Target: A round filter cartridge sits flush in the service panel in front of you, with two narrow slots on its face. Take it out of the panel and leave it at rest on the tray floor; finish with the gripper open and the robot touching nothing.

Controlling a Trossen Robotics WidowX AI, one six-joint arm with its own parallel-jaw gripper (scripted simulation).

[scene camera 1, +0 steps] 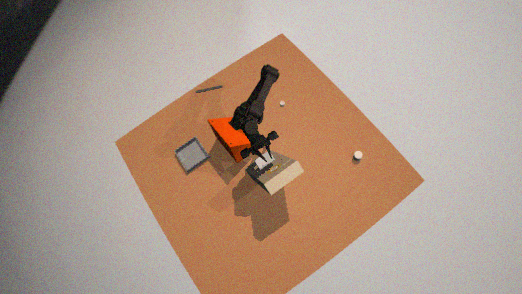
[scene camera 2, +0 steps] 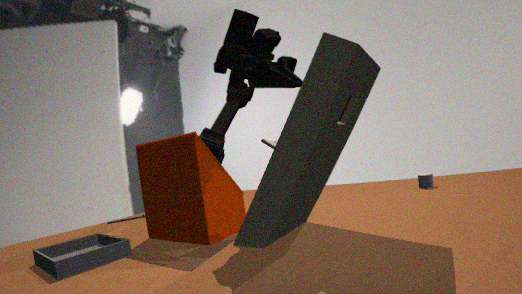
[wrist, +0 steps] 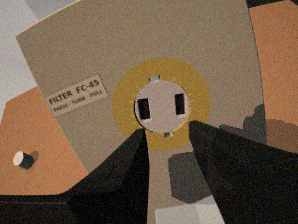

Observation:
I see my gripper, a round filter cartridge, a beige service panel and a grey tray.
My gripper also shows in the wrist view.

